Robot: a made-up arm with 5 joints. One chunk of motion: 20 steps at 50 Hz.
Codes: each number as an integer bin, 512 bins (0 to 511) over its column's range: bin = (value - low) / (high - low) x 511, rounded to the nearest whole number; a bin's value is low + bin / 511 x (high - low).
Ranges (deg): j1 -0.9..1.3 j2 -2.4..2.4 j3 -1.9..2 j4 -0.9..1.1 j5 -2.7..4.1
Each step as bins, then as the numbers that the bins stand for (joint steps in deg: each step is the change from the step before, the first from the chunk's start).
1 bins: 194 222 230 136 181
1 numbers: -0.065 -0.315 -0.145 -0.368 -0.291
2 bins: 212 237 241 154 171
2 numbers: 0.013 -0.174 -0.061 -0.297 -0.424
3 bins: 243 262 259 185 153
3 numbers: 0.146 0.061 0.077 -0.176 -0.664
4 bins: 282 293 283 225 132
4 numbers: 0.314 0.352 0.260 -0.019 -0.943
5 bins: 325 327 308 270 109
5 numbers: 0.499 0.672 0.451 0.157 -1.250
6 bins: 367 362 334 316 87
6 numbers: 0.680 1.000 0.649 0.337 -1.542
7 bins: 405 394 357 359 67
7 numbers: 0.844 1.301 0.825 0.505 -1.808
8 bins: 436 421 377 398 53
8 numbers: 0.977 1.555 0.977 0.658 -1.995
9 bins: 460 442 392 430 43
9 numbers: 1.080 1.752 1.092 0.783 -2.128
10 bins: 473 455 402 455 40
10 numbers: 1.136 1.874 1.168 0.881 -2.168
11 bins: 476 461 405 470 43
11 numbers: 1.149 1.930 1.191 0.940 -2.128
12 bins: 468 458 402 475 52
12 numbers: 1.115 1.902 1.168 0.959 -2.008
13 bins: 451 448 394 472 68
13 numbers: 1.042 1.808 1.107 0.947 -1.795
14 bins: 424 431 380 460 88
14 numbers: 0.925 1.649 1.000 0.900 -1.529
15 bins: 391 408 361 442 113
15 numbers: 0.783 1.432 0.855 0.830 -1.196
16 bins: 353 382 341 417 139
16 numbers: 0.620 1.188 0.703 0.732 -0.850
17 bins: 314 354 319 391 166
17 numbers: 0.452 0.925 0.535 0.630 -0.491
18 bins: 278 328 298 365 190
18 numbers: 0.297 0.681 0.374 0.529 -0.172
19 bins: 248 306 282 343 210
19 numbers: 0.168 0.474 0.252 0.442 0.095
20 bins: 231 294 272 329 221
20 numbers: 0.095 0.362 0.176 0.388 0.241
